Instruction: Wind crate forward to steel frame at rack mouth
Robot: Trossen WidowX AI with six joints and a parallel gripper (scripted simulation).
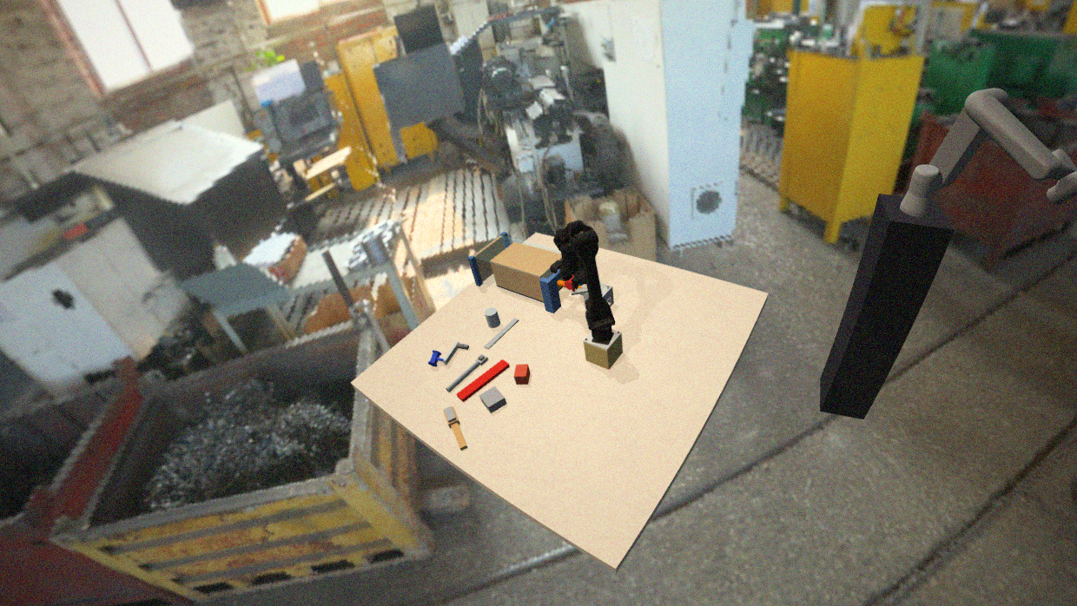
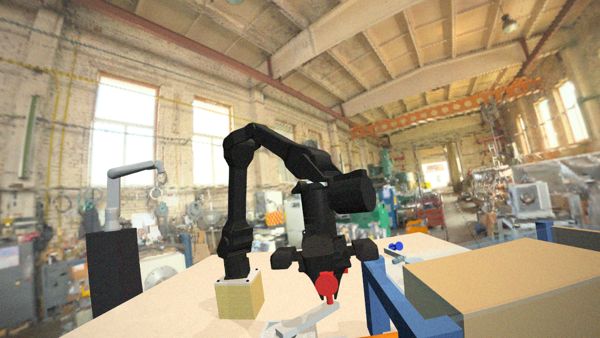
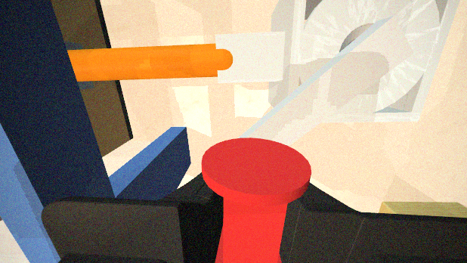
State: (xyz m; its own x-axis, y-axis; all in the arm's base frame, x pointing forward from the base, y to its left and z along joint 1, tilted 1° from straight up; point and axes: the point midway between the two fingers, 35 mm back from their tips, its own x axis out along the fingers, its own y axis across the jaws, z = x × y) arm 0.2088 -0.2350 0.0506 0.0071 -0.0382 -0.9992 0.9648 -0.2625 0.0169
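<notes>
My gripper tip is now 7 cm short of the blue steel frame, 8 cm to the left of it and 1 cm above it. Also, from my gripper tip: red-knobbed winch handle (3 cm behind, 1 cm to the right, 1 cm below); then red knob (1 cm to the left, 2 cm above); then grey winch (10 cm behind, 5 cm to the right, 8 cm below).
</notes>
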